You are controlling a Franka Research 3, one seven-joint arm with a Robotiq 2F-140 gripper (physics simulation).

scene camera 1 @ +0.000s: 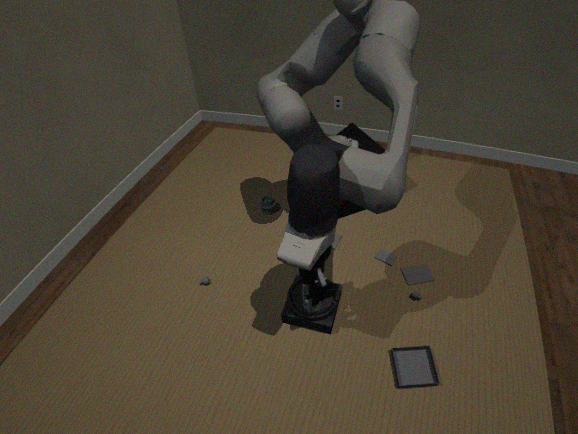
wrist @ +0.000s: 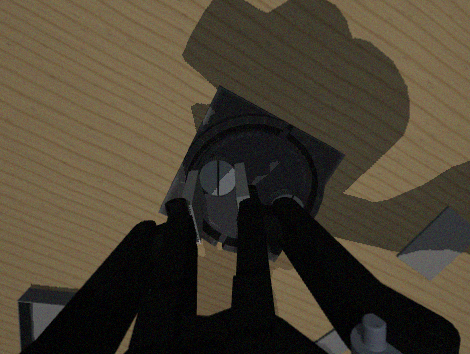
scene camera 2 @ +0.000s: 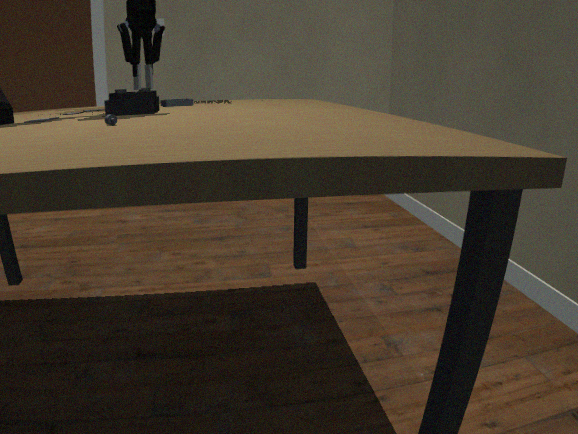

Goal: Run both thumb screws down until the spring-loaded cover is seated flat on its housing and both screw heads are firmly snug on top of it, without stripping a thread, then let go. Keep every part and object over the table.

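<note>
The black square housing (scene camera 1: 307, 321) (scene camera 2: 131, 104) (wrist: 232, 102) stands on the table with the dark round cover (wrist: 270, 150) inside its ring. One slotted thumb screw head (wrist: 217, 186) is between the fingertips of my gripper (scene camera 1: 311, 299) (scene camera 2: 142, 82) (wrist: 219, 182), which is shut on it from both sides and points down at the cover. The other thumb screw head (scene camera 2: 120, 91) (wrist: 290, 200) is partly hidden behind a finger in the wrist view. Whether the cover lies flat, and how far the screws are in, cannot be told.
A shallow tray (scene camera 1: 417, 385) lies at the front right. Two flat grey plates (scene camera 1: 417, 274) (scene camera 1: 386, 257) and a small dark part (scene camera 1: 415, 296) lie right of the housing. A small grey part (scene camera 1: 205, 281) lies to the left, and a dark round part (scene camera 1: 268, 205) farther back.
</note>
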